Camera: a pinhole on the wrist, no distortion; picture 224 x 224 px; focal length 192.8 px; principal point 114.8 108.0 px. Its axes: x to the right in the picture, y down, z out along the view. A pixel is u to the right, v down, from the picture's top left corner.
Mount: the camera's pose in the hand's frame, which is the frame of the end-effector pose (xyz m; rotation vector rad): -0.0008 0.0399 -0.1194 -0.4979 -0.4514 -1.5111
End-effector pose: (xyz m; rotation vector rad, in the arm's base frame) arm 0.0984 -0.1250 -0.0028 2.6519 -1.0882 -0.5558
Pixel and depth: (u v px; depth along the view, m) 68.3 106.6 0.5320
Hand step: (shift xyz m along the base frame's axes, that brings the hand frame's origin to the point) -0.3800 -0.3342 -0.0704
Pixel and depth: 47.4 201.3 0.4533
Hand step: -0.1854 -0.4712 -0.0546
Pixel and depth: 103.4 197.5 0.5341
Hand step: -0.1859 -0.4618 -0.2075
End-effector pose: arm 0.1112 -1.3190 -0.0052 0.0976 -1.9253 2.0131
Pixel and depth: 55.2 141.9 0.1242
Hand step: -0.0568 0.0420 -0.1318
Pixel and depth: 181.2 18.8 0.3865
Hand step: 0.0585 -0.3094 -0.1724
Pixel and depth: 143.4 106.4 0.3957
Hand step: -0.1168 -0.2355 -0.1879
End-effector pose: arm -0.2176 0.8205 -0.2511 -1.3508 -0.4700 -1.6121
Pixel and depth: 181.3 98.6 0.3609
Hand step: 0.2550 0.1272 0.0335
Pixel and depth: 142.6 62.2 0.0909
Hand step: 0.0466 -0.0590 -0.0515
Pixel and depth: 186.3 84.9 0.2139
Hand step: 0.1355 0.0412 -0.0116
